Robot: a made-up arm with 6 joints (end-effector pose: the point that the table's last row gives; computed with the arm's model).
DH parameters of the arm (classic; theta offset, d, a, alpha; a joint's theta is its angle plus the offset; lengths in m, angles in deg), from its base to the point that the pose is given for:
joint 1: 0 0.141 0 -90
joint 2: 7.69 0 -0.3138 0
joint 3: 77.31 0 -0.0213 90
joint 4: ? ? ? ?
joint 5: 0 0 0.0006 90
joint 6: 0 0.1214 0 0
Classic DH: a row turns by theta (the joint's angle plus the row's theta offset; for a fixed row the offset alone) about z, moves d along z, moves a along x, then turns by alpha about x.
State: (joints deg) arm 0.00 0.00 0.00 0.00 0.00 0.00
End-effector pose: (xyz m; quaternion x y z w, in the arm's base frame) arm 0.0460 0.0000 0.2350 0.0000 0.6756 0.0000 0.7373
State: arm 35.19 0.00 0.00 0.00 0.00 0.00
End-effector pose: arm 0.0376 0.0265 0.2350 -0.2042 0.6440 0.2229 0.7028
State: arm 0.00 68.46 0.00 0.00 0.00 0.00
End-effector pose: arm 0.1043 0.0000 0.1327 0.0000 0.9733 0.0000 0.2295
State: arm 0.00 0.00 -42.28 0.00 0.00 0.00
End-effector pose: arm -0.0818 0.0000 0.4617 0.0000 0.3642 0.0000 0.9313
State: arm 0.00 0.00 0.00 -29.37 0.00 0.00
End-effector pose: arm 0.0460 -0.0003 0.2351 -0.1713 0.6535 -0.1869 0.7132
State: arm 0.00 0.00 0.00 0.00 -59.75 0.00
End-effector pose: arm -0.0226 0.0000 0.3346 0.0000 0.2186 0.0000 0.9758
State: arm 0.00 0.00 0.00 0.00 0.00 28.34
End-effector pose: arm 0.0460 0.0000 0.2350 0.1654 0.6550 0.1805 0.7148
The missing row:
joint 4: 0 0.2388 0 -90
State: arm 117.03 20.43 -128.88 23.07 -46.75 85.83
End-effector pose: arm 0.2574 -0.4287 0.5440 -0.1904 0.5318 -0.7469 0.3508
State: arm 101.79 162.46 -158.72 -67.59 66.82 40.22
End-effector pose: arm -0.0205 0.6042 0.1796 -0.5066 0.6436 -0.0114 0.5736
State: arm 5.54 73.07 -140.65 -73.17 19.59 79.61
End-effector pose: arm 0.0500 -0.0348 0.7903 0.1625 0.1966 0.0763 0.9639
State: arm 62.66 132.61 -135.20 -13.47 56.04 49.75
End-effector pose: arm 0.2758 0.4822 0.3056 -0.1310 0.9196 0.2292 0.2908
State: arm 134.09 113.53 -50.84 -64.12 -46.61 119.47
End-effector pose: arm -0.3250 0.2219 0.1685 0.6057 -0.5820 -0.3918 0.3754
